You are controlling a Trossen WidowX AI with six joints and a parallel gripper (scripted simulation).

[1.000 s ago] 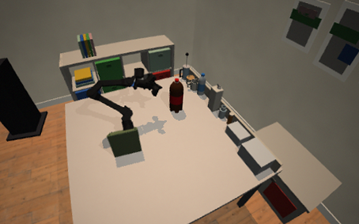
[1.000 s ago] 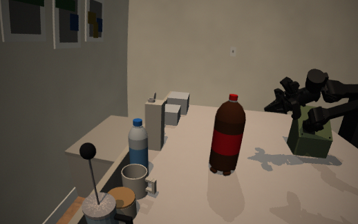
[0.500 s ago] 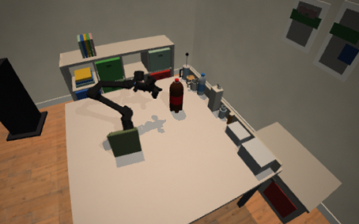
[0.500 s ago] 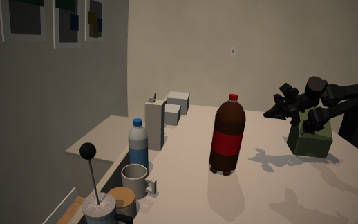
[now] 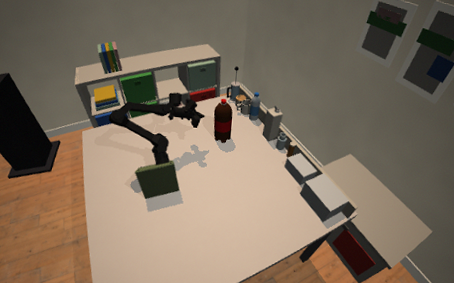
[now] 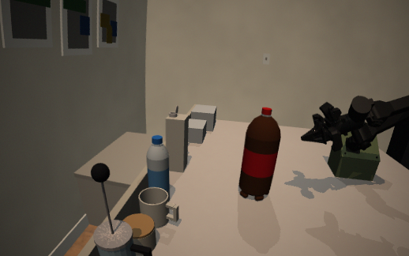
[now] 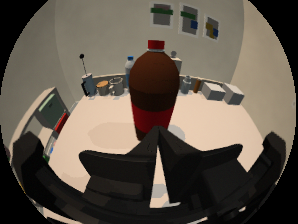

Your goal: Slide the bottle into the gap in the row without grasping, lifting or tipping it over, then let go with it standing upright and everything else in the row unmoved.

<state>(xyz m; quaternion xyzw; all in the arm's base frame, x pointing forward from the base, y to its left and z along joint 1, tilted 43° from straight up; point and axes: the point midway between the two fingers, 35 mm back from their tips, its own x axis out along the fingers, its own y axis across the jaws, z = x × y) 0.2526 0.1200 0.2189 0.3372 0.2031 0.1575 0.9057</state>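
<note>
My hand is 15 cm short of the dark cola bottle, 3 cm to the right of it and 8 cm above it. Also, from my hand: water bottle 43 cm ahead, 17 cm to the left, 13 cm below; lidded jar 39 cm ahead, 36 cm to the left, 20 cm below.
</note>
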